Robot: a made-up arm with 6 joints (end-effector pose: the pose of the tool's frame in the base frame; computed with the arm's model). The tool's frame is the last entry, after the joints. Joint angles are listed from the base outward.
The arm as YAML. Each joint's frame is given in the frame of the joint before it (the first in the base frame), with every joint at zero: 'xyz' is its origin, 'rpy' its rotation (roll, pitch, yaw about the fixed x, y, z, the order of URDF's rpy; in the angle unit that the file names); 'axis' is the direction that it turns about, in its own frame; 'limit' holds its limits. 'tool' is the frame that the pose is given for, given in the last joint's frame.
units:
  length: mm
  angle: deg
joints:
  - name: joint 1
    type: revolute
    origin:
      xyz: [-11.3, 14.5, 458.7]
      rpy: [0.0, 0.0, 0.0]
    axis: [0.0, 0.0, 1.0]
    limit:
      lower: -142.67
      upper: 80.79
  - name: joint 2
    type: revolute
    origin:
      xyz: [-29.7, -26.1, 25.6]
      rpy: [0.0, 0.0, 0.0]
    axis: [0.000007, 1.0, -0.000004]
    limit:
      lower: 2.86
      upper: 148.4
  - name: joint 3
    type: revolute
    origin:
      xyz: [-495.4, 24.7, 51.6]
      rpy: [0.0, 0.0, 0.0]
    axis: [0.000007, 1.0, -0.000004]
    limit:
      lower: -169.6
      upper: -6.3
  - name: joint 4
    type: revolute
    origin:
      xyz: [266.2, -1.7, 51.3]
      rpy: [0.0, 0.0, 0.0]
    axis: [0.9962, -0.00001, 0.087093]
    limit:
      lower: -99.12
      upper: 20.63
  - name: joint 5
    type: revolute
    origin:
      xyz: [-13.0, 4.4, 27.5]
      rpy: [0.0, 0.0, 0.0]
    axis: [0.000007, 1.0, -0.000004]
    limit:
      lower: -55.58
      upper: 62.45
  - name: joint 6
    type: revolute
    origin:
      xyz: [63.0, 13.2, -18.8]
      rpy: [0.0, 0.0, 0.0]
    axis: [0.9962, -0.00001, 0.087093]
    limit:
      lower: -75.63
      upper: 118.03
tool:
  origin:
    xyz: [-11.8, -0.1, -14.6]
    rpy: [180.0, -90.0, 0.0]
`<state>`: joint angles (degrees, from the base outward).
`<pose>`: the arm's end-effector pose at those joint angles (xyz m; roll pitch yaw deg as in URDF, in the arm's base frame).
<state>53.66 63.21 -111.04 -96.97 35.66 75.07</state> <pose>-0.0099 -0.0321 1.1746 -20.66 -47.85 -150.38</pose>
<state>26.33 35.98 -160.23 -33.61 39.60 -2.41</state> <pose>-0.5164 -0.2425 1.0325 -20.62 -10.55 -179.52</pose>
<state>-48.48 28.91 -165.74 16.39 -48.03 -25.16</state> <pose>-0.4986 0.5603 0.9110 -106.69 77.40 38.51</pose>
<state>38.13 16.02 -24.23 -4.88 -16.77 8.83</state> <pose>-0.1724 -0.0904 0.7746 -6.85 -64.89 -132.37</pose>
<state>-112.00 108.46 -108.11 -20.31 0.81 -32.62</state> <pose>-0.1877 -0.4324 0.9798 88.91 -37.25 -25.61</pose>
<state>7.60 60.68 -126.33 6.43 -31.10 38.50</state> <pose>-0.1854 0.0115 1.2598 5.70 5.62 -128.02</pose>
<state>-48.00 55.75 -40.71 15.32 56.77 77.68</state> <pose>0.0101 0.0410 0.8873 -154.19 14.54 -127.01</pose>
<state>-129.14 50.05 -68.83 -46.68 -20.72 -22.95</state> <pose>0.0174 0.0284 1.0495 53.41 -11.62 -17.93</pose>
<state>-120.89 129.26 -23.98 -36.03 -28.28 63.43</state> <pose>-0.1336 -0.2587 0.5190 -159.49 1.37 -148.64</pose>
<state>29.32 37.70 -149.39 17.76 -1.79 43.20</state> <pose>-0.5088 -0.2378 1.0890 24.65 9.25 -88.65</pose>
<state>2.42 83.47 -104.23 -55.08 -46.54 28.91</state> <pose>0.2255 0.0669 1.1480 44.59 -26.65 164.97</pose>
